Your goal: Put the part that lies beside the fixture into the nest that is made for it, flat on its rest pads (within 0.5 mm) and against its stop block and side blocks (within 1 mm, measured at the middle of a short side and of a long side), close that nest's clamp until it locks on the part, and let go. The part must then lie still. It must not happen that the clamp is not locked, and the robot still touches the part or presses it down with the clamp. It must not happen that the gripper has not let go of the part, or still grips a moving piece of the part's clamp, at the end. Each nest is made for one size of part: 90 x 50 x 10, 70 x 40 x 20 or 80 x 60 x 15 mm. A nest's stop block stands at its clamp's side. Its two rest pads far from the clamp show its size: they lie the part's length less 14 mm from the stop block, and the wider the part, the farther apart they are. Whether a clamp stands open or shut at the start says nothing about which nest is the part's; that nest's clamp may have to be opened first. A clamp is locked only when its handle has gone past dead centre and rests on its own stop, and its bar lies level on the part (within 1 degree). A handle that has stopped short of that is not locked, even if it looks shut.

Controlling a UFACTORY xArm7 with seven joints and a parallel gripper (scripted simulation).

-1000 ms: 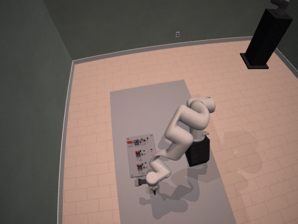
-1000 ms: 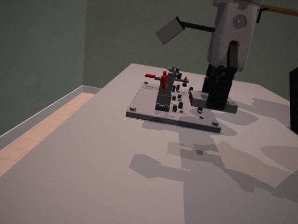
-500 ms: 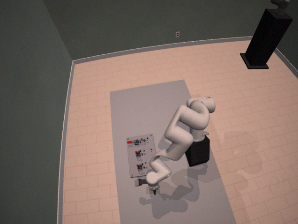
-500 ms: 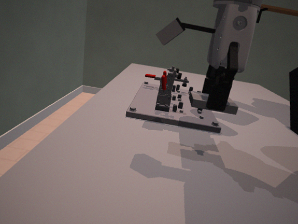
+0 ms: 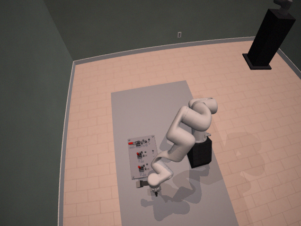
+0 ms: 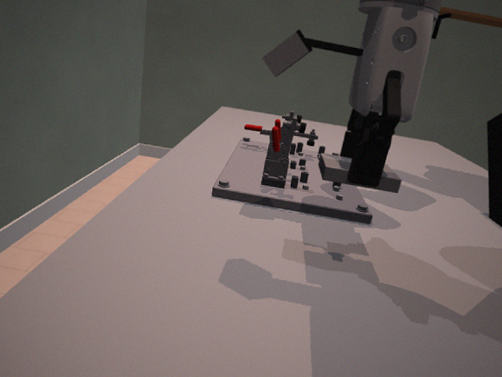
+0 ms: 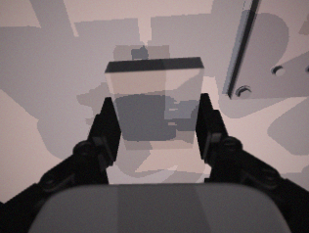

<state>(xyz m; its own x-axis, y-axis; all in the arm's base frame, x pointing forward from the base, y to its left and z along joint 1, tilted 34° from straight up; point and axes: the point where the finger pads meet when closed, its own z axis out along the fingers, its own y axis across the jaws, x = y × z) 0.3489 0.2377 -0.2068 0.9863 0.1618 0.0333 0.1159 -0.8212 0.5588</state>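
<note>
Now: hand 1 cm above the grey part. The rest, counted from my hand: fixture plate (26 cm to the right, 10 cm below, 9 cm ahead).
</note>
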